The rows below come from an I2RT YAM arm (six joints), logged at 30 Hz.
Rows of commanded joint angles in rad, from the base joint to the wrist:
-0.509, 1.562, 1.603, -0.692, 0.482, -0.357
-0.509, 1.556, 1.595, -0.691, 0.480, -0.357
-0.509, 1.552, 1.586, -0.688, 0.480, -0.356
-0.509, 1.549, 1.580, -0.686, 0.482, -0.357
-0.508, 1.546, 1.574, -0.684, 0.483, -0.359
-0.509, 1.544, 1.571, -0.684, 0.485, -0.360
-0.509, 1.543, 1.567, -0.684, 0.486, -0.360
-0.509, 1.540, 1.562, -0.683, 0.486, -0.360
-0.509, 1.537, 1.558, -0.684, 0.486, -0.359
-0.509, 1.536, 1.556, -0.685, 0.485, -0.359
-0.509, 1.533, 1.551, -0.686, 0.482, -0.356
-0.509, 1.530, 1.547, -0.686, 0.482, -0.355
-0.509, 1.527, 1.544, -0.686, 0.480, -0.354
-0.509, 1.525, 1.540, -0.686, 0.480, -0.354
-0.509, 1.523, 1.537, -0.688, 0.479, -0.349
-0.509, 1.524, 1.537, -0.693, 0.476, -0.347
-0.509, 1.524, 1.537, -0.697, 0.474, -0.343
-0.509, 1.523, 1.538, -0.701, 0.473, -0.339
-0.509, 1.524, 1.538, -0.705, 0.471, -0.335
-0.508, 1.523, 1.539, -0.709, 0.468, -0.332
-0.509, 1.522, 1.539, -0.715, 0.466, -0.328
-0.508, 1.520, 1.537, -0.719, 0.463, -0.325
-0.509, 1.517, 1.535, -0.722, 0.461, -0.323
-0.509, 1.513, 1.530, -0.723, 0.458, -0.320
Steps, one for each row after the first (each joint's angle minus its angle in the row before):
0.000, -0.006, -0.008, 0.001, -0.002, 0.000
0.000, -0.004, -0.009, 0.003, 0.000, 0.001
0.000, -0.003, -0.006, 0.002, 0.002, -0.001
0.001, -0.003, -0.006, 0.002, 0.001, -0.002
-0.001, -0.002, -0.003, 0.000, 0.002, -0.001
0.000, -0.001, -0.004, 0.000, 0.001, 0.000
0.000, -0.003, -0.005, 0.001, 0.000, 0.000
0.000, -0.003, -0.004, -0.001, 0.000, 0.001
0.000, -0.001, -0.002, -0.001, -0.001, 0.000
0.000, -0.003, -0.005, -0.001, -0.003, 0.003
0.000, -0.003, -0.004, 0.000, 0.000, 0.001
0.000, -0.003, -0.003, 0.000, -0.002, 0.001
0.000, -0.002, -0.004, 0.000, 0.000, 0.000
0.000, -0.002, -0.003, -0.002, -0.001, 0.005
0.000, 0.001, 0.000, -0.005, -0.003, 0.002
0.000, 0.000, 0.000, -0.004, -0.002, 0.004
0.000, -0.001, 0.001, -0.004, -0.001, 0.004
0.000, 0.001, 0.000, -0.004, -0.002, 0.004
0.001, -0.001, 0.001, -0.004, -0.003, 0.003
-0.001, -0.001, 0.000, -0.006, -0.002, 0.004
0.001, -0.002, -0.002, -0.004, -0.003, 0.003
-0.001, -0.003, -0.002, -0.003, -0.002, 0.002
0.000, -0.004, -0.005, -0.001, -0.003, 0.003

